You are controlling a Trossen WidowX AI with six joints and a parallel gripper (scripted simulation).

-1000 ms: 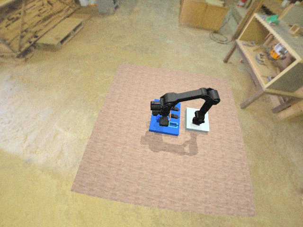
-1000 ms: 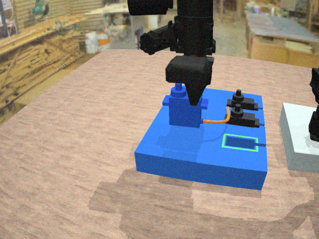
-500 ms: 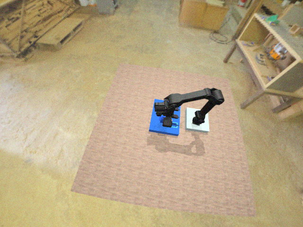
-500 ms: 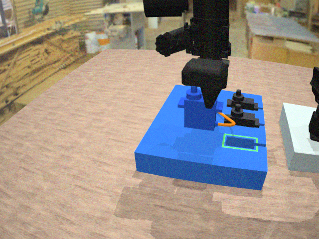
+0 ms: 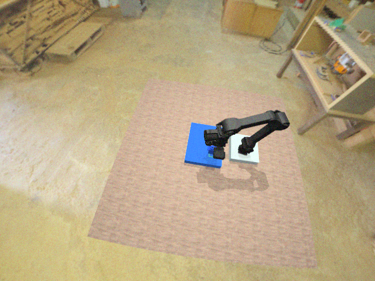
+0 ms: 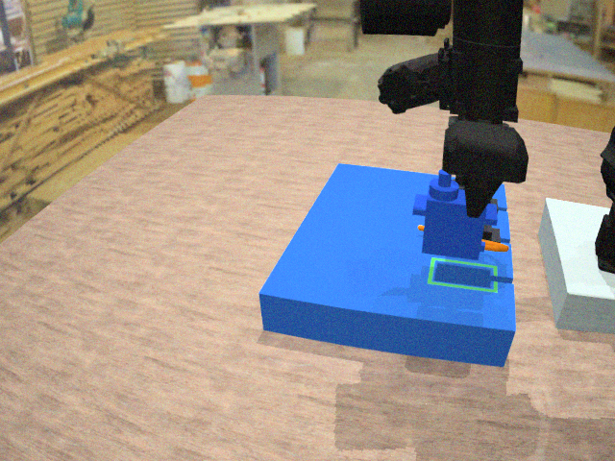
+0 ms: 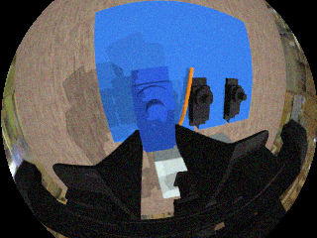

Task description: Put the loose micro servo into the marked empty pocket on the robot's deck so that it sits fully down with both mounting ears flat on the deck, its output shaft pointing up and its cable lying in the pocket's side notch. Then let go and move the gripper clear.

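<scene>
My gripper tip is 12 cm short of the blue deck, 10 cm above it and 6 cm to the left of it.
</scene>
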